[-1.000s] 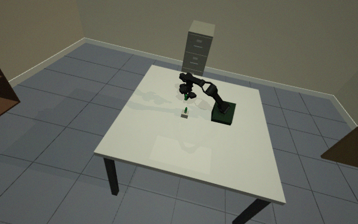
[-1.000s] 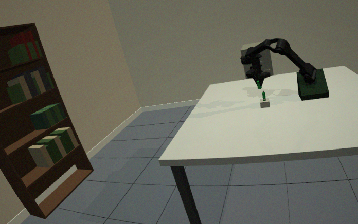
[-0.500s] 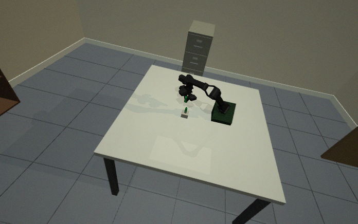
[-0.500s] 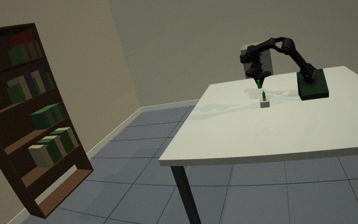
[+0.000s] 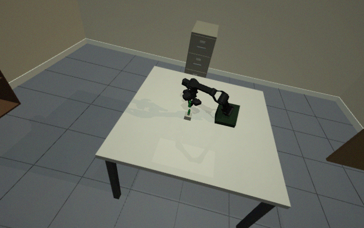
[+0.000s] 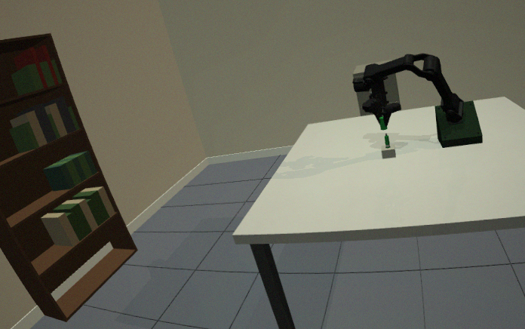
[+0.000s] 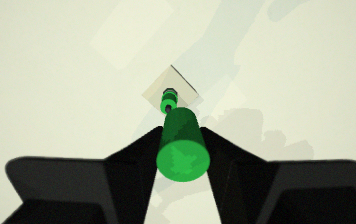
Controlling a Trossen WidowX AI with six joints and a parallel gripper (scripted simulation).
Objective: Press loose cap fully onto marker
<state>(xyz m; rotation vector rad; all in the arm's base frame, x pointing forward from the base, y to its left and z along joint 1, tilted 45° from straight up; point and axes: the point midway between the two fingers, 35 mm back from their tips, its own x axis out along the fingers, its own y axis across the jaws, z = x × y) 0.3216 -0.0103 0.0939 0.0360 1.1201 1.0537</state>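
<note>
Now: gripper tip 120 mm above the holder block, 10 mm to the right of it and 10 mm past it. Also, from my gripper tip: green cap 10 mm above.
</note>
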